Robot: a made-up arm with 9 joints. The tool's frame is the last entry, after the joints. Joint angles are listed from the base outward.
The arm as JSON. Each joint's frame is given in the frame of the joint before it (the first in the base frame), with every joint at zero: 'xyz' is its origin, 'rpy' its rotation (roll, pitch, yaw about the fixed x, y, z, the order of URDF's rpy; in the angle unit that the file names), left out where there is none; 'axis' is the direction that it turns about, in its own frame. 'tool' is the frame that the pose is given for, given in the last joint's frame.
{
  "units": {
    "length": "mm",
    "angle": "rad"
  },
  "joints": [
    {
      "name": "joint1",
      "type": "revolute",
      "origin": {
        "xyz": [
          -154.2,
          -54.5,
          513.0
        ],
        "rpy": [
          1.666,
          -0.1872,
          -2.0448
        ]
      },
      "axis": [
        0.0,
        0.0,
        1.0
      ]
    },
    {
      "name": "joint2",
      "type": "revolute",
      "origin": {
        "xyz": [
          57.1,
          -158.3,
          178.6
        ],
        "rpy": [
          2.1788,
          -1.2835,
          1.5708
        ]
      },
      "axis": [
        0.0,
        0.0,
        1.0
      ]
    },
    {
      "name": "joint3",
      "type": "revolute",
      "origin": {
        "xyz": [
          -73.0,
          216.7,
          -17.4
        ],
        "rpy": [
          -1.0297,
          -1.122,
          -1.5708
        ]
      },
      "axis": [
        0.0,
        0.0,
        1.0
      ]
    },
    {
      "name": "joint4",
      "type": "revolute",
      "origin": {
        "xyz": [
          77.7,
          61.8,
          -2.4
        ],
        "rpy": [
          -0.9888,
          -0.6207,
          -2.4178
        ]
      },
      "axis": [
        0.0,
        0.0,
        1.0
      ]
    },
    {
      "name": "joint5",
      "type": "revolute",
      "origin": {
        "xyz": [
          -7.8,
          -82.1,
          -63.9
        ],
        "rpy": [
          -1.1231,
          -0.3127,
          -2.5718
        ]
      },
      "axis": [
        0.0,
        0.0,
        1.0
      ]
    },
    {
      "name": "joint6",
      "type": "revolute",
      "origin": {
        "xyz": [
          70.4,
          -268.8,
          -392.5
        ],
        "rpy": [
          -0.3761,
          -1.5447,
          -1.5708
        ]
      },
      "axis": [
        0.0,
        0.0,
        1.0
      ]
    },
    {
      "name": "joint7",
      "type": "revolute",
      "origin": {
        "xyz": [
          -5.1,
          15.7,
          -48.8
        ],
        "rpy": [
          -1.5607,
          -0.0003,
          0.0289
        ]
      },
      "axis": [
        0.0,
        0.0,
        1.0
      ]
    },
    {
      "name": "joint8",
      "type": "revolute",
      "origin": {
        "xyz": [
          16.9,
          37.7,
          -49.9
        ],
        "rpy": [
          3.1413,
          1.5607,
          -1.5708
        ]
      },
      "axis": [
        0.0,
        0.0,
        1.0
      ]
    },
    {
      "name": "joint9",
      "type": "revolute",
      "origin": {
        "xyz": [
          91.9,
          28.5,
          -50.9
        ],
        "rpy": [
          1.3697,
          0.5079,
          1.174
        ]
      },
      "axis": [
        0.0,
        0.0,
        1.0
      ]
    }
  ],
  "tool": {
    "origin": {
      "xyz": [
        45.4,
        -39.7,
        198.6
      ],
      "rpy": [
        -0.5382,
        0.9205,
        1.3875
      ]
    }
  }
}
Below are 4 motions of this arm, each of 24 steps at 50 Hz.
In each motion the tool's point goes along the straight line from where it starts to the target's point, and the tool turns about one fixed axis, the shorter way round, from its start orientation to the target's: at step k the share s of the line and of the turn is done. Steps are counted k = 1, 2, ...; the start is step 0. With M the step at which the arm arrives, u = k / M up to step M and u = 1 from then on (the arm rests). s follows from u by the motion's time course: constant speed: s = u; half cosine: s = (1 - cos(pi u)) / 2; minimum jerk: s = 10 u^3 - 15 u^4 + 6 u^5.
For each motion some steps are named. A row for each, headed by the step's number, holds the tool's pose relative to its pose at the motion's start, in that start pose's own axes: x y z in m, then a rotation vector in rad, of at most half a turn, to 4 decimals.
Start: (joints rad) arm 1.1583 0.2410 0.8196 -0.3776 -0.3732 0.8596 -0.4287 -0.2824 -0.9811
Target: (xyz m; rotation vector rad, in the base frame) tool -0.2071 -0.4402 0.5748 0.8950 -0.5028 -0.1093
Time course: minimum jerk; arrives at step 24
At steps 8, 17, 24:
8: 0.0490 -0.0074 -0.0025 0.0308 0.0394 0.1305
17: 0.1979 -0.0298 -0.0102 0.1246 0.1592 0.5271
24: 0.2334 -0.0352 -0.0121 0.1470 0.1878 0.6218

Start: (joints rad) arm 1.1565 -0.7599 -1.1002 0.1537 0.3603 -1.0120 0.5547 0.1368 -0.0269
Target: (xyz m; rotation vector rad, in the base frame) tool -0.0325 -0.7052 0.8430 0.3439 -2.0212 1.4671
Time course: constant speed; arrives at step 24
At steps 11, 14, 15, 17, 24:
11: 0.0792 -0.1151 -0.0364 -0.1967 -0.3063 0.4016
14: 0.1008 -0.1465 -0.0463 -0.2504 -0.3898 0.5112
15: 0.1080 -0.1570 -0.0496 -0.2683 -0.4177 0.5477
17: 0.1224 -0.1779 -0.0562 -0.3040 -0.4734 0.6207
24: 0.1728 -0.2512 -0.0794 -0.4292 -0.6683 0.8763

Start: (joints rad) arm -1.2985 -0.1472 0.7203 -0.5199 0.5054 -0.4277 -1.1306 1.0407 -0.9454
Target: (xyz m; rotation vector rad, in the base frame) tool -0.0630 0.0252 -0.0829 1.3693 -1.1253 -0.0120
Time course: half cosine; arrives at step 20
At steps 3, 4, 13, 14, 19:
3: -0.0114 0.0226 -0.0042 -0.0134 -0.0088 -0.0543
4: -0.0200 0.0396 -0.0074 -0.0235 -0.0154 -0.0951
13: -0.1522 0.3016 -0.0563 -0.1790 -0.1169 -0.7239
14: -0.1662 0.3293 -0.0615 -0.1955 -0.1277 -0.7905
19: -0.2080 0.4123 -0.0770 -0.2448 -0.1599 -0.9896

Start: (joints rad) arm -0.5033 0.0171 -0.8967 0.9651 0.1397 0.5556 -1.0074 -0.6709 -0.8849
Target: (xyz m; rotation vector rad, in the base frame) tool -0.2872 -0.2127 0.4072 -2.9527 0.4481 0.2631
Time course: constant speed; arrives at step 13
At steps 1, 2, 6, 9, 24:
1: -0.0001 0.0015 -0.0072 -0.0107 -0.0153 -0.0181
2: -0.0001 0.0031 -0.0143 -0.0215 -0.0305 -0.0362
6: -0.0004 0.0093 -0.0430 -0.0644 -0.0916 -0.1086
9: -0.0006 0.0139 -0.0645 -0.0966 -0.1373 -0.1629
24: -0.0009 0.0201 -0.0932 -0.1395 -0.1984 -0.2353

